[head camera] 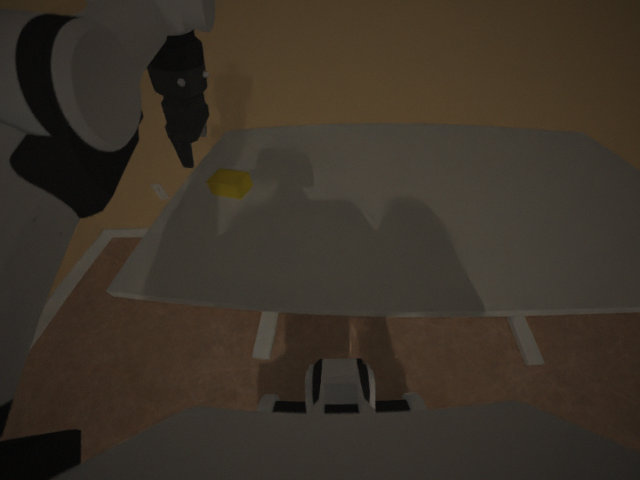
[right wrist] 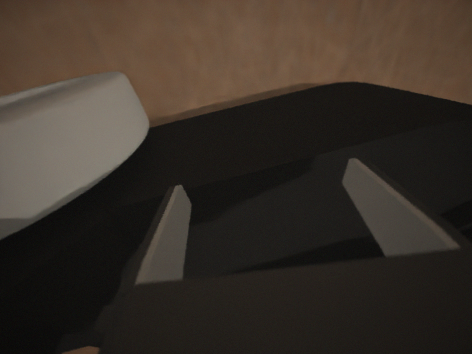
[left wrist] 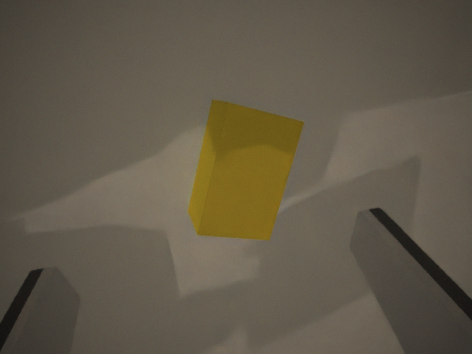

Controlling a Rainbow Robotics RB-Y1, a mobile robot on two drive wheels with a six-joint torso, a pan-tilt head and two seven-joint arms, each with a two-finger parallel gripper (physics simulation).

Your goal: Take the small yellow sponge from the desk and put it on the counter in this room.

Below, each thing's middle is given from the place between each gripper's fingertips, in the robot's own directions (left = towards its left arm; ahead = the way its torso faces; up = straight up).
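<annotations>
The small yellow sponge [head camera: 230, 183] is 50 mm ahead of my left hand, 20 mm to the right of it and 130 mm below it.
Measured from my right hand, that same small yellow sponge is 56 cm above, 51 cm to the left and 73 cm ahead.
</annotations>
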